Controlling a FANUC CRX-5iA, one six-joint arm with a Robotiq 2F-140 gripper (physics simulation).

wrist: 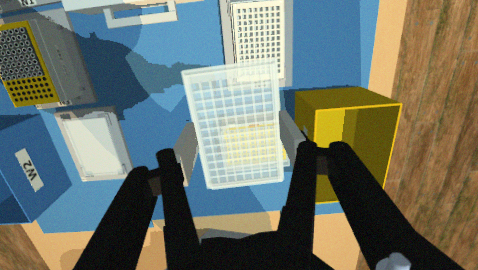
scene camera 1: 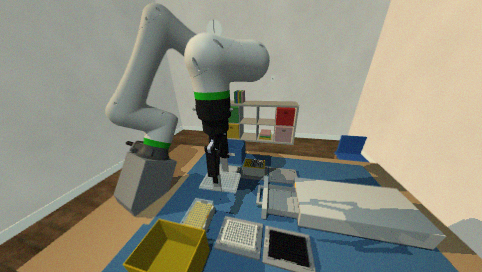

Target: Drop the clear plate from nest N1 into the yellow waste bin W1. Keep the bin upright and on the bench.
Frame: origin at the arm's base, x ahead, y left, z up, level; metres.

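Seen in the pictures: gripper, fingertip midpoint: (wrist: 237,129) (scene camera 1: 221,180); arm's base, origin of the base link: (scene camera 1: 153,156).
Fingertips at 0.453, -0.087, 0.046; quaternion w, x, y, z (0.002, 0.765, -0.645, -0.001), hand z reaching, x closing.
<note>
Pixels of each thing's middle, then the offset from my fingertips to it, as dx, dy, dz.
- clear plate, body centre: (wrist: 238,131) (scene camera 1: 220,180) -0.002, +0.000, -0.001
- yellow waste bin W1, body centre: (wrist: 336,142) (scene camera 1: 172,256) -0.088, -0.191, -0.167
- Nest N1, body centre: (scene camera 1: 282,175) +0.203, +0.361, -0.219
- yellow plate, body centre: (wrist: 254,141) (scene camera 1: 198,217) -0.103, -0.040, -0.193
- white plate, body centre: (wrist: 258,42) (scene camera 1: 240,233) +0.077, -0.036, -0.208
- black plate, body centre: (scene camera 1: 287,246) +0.249, -0.022, -0.208
- yellow-topped rack, body centre: (wrist: 34,64) (scene camera 1: 254,167) +0.032, +0.340, -0.183
- blue bin W2, body centre: (wrist: 5,168) (scene camera 1: 231,151) -0.166, +0.449, -0.167
The clear plate (scene camera 1: 228,183) (wrist: 237,107) is level and held above the bench, between the yellow-topped rack and the yellow plate. My gripper (scene camera 1: 221,178) (wrist: 237,129) is shut on its two long sides. The yellow waste bin W1 (scene camera 1: 199,250) (wrist: 327,99) stands upright on the bench, open at the top. It is at the front left in the scene view and right of the held plate in the wrist view. The plate is not over the bin's opening. Nest N1 (scene camera 1: 283,175) is at the back in the scene view, with no plate seen on it; its label is unreadable.
A yellow plate (scene camera 1: 200,214) lies between gripper and bin, beside a white plate (scene camera 1: 240,234) (wrist: 260,30) and a black plate (scene camera 1: 288,247). A yellow-topped rack (scene camera 1: 254,164) (wrist: 30,90), blue bin W2 (wrist: 50,150) and a long white instrument (scene camera 1: 360,195) with an open drawer stand around.
</note>
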